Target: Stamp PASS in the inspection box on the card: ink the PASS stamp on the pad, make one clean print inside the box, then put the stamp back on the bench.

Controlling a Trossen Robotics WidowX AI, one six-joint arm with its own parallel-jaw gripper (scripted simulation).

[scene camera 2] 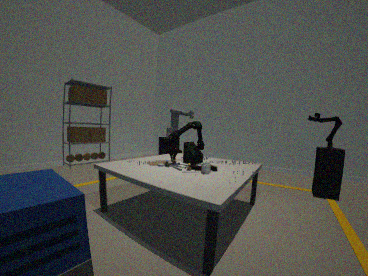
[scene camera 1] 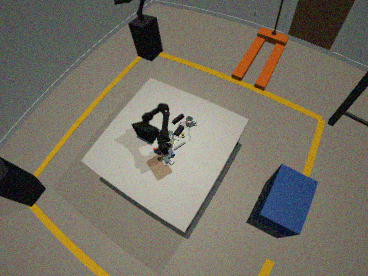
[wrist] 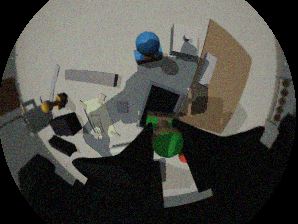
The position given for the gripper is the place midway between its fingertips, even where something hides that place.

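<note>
A brown card (wrist: pixel 221 75) can be seen, along with a blue stamp (wrist: pixel 148 48) and a green stamp (wrist: pixel 167 141), and with them the gripper (wrist: pixel 162 124).
</note>
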